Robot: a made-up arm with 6 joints. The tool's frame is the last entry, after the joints. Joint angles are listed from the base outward.
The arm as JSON. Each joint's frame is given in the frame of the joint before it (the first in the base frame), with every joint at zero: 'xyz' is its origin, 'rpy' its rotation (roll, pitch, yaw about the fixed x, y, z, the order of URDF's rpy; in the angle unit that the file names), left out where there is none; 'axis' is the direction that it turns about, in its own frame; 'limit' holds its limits. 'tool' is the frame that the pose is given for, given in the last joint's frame.
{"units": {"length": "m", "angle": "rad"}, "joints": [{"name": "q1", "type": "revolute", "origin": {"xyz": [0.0, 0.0, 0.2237]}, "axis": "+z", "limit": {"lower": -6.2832, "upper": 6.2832}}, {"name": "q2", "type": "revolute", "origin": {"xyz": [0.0, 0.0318, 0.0]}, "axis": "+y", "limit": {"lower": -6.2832, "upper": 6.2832}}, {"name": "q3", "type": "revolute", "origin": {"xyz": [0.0, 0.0, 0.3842]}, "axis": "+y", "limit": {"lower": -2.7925, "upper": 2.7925}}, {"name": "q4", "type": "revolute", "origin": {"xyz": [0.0, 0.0, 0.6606]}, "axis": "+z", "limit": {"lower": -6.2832, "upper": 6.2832}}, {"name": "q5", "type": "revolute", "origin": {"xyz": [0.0, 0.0, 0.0]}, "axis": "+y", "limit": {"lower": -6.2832, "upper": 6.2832}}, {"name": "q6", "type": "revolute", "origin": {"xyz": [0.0, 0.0, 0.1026]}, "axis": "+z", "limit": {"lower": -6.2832, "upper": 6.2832}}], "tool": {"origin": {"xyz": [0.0, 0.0, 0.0]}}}
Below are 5 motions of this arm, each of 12 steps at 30 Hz.
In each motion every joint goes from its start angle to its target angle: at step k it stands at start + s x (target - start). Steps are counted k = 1, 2, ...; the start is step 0. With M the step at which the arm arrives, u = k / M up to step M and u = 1 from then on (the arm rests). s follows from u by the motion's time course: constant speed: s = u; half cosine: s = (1 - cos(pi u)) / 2; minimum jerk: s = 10 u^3 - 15 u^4 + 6 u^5.
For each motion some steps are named. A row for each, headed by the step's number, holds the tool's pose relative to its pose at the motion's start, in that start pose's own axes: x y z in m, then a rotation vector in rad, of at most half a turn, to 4 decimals.
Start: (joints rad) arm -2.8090 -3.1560 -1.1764 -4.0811 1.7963 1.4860
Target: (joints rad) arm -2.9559 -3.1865 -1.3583 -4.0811 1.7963 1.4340
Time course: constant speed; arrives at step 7
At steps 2, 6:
2: 0.0487 0.0070 0.0024 0.0042 -0.0018 -0.0885
6: 0.1469 0.0100 0.0057 0.0112 -0.0126 -0.2652

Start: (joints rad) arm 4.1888 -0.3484 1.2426 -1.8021 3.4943 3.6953
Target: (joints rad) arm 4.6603 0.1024 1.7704 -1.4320 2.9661 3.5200
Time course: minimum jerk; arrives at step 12
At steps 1, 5, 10, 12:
1: -0.0025 -0.0016 -0.0001 -0.0016 0.0076 -0.0025
5: -0.1741 -0.1000 0.0279 -0.1178 0.5060 -0.1794
10: -0.4289 -0.2432 0.2438 -0.4311 1.3224 -0.4811
12: -0.4387 -0.2507 0.2611 -0.4546 1.3645 -0.4958

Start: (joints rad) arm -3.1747 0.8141 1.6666 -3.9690 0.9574 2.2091
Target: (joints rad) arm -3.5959 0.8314 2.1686 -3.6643 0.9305 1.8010
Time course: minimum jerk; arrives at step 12
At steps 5, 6, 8, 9, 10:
5: 0.0436 0.0873 -0.1260 -0.0844 0.2266 0.0480
6: 0.0494 0.1227 -0.1832 -0.1277 0.3242 0.0722
8: 0.0381 0.1830 -0.2892 -0.2200 0.5016 0.1247
9: 0.0270 0.2025 -0.3263 -0.2571 0.5637 0.1465
10: 0.0180 0.2142 -0.3493 -0.2818 0.6023 0.1612

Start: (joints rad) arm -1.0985 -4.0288 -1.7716 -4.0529 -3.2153 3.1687
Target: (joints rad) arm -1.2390 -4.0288 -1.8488 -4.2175 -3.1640 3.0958
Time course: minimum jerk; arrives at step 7
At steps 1, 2, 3, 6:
1: -0.0010 -0.0018 -0.0001 -0.0029 -0.0010 0.0048
2: -0.0064 -0.0110 -0.0006 -0.0176 -0.0063 0.0302
3: -0.0157 -0.0281 -0.0012 -0.0437 -0.0161 0.0773
6: -0.0376 -0.0756 -0.0006 -0.1088 -0.0423 0.2084

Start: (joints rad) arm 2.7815 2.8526 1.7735 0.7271 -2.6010 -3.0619
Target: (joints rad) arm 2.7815 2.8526 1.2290 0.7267 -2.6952 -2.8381
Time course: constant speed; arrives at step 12
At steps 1, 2, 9, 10, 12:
1: -0.0159 -0.0160 0.0120 -0.0221 0.0439 0.0341
2: -0.0311 -0.0320 0.0249 -0.0435 0.0882 0.0680
9: -0.1160 -0.1396 0.1375 -0.1740 0.4103 0.2970
10: -0.1248 -0.1540 0.1564 -0.1899 0.4580 0.3283
12: -0.1396 -0.1819 0.1960 -0.2197 0.5547 0.3895

